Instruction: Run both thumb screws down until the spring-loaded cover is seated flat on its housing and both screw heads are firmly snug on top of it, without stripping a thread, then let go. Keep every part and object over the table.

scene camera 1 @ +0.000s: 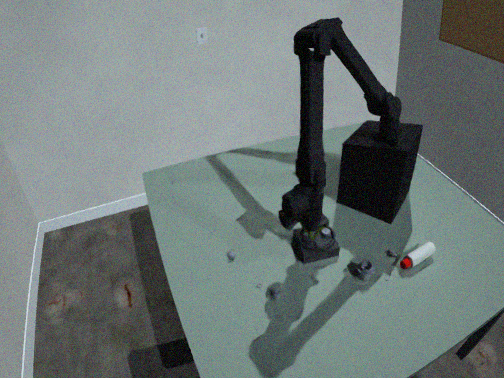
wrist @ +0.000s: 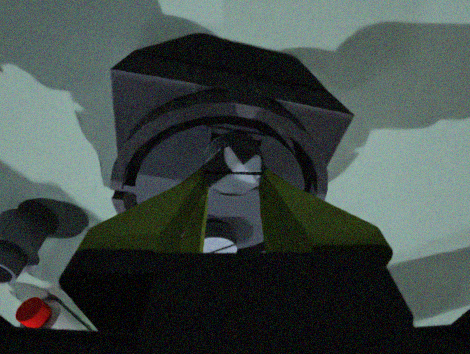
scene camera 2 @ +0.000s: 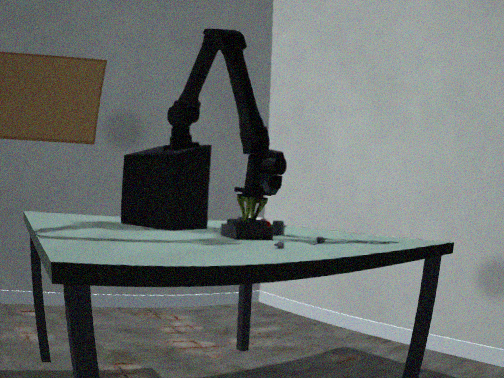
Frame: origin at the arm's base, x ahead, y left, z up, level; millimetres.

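Where they show: gripper, fingertip midpoint: (scene camera 1: 310,236) (wrist: 233,176); arm's base at its link origin: (scene camera 1: 391,138) (scene camera 2: 181,148).
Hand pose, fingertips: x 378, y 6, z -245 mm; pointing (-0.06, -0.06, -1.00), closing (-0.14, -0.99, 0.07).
Each offset is from my fingertips to the top centre of the thing. "spot": to the spot under its first point.
The dark housing @[dx -19, dy +10, dz +2 mm] (scene camera 1: 316,253) (scene camera 2: 247,230) (wrist: 142,102) stands on the table, with the round grey cover @[spot: dx -2, dy +42, dz -3 mm] (wrist: 160,187) inside its rim. My gripper (scene camera 1: 313,233) (scene camera 2: 251,218) (wrist: 233,176) points down over it, its green fingers shut on the far thumb screw @[dx +11, dy -1, dz +11 mm] (wrist: 245,181), whose pale head shows between the fingertips. The near thumb screw @[dx -49, dy +21, dz +12 mm] (wrist: 220,245) stands on the cover between the fingers' bases in the wrist view, not gripped; its white head is partly hidden by the gripper body. Whether the cover lies flat is hard to tell.
A white cylinder @[dx -254, dy +292, dz -4 mm] (scene camera 1: 424,253) with a red cap @[dx -192, dy +283, dz -14 mm] (scene camera 1: 406,262) (wrist: 34,312) lies to the right. A dark grey part @[dx -63, dy +211, dz -5 mm] (scene camera 1: 361,269) (wrist: 30,220) is nearer the housing. Small grey pieces @[dx +232, dy -116, dz -34 mm] (scene camera 1: 231,256) @[dx +211, dy +106, dz -34 mm] (scene camera 1: 273,291) (scene camera 2: 279,245) lie on the table. The black base block (scene camera 1: 375,175) (scene camera 2: 165,190) stands behind.
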